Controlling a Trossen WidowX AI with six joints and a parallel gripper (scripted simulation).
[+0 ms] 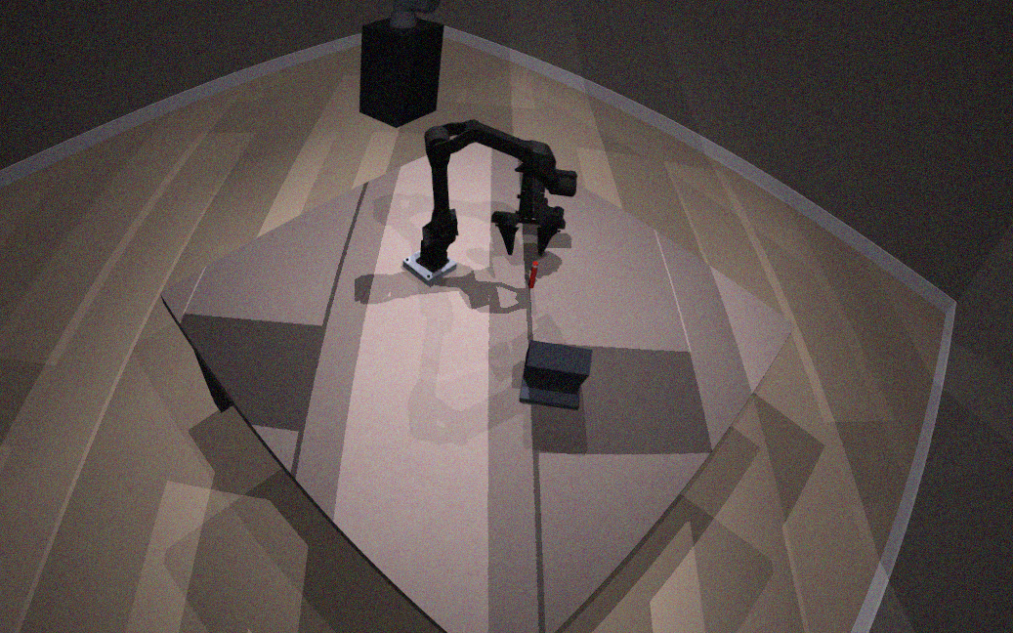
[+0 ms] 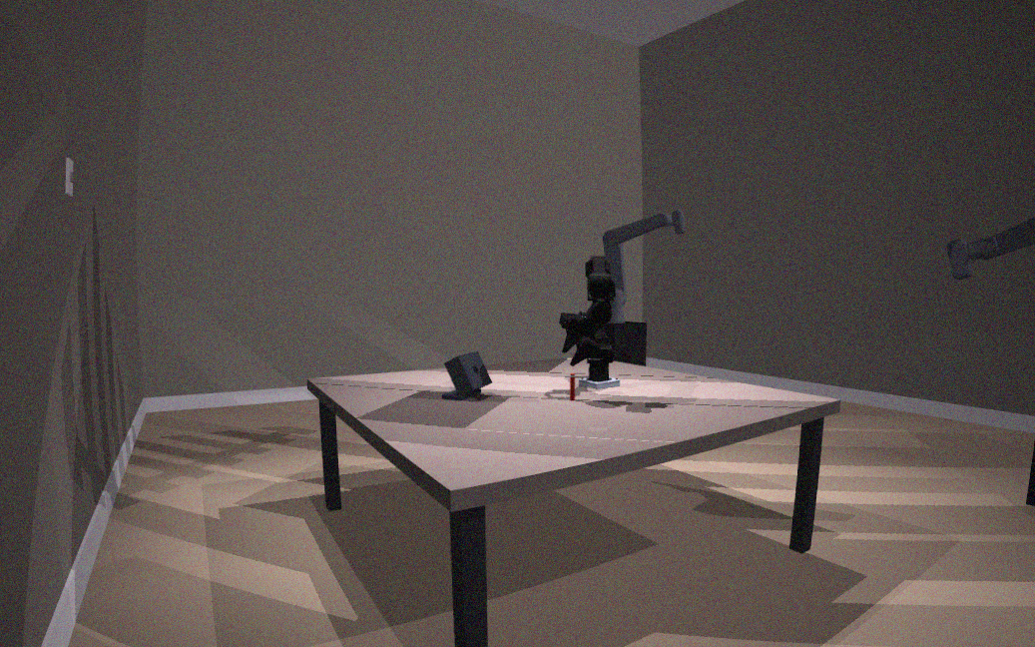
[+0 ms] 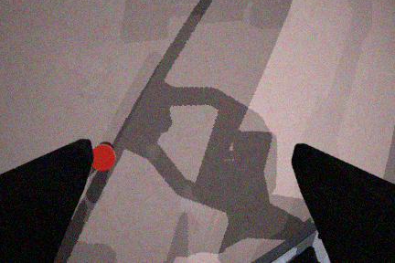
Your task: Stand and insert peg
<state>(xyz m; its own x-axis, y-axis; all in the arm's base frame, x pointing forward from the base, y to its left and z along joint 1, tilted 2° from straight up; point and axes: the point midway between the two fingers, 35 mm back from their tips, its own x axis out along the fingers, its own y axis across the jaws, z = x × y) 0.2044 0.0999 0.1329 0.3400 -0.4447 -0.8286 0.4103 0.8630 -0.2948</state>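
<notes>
The red peg lies 60 mm below my gripper tip, 40 mm to the left of it and 10 mm ahead of it. Also, from my gripper tip: sloped panel 230 mm ahead, 190 mm to the right, 50 mm below.
</notes>
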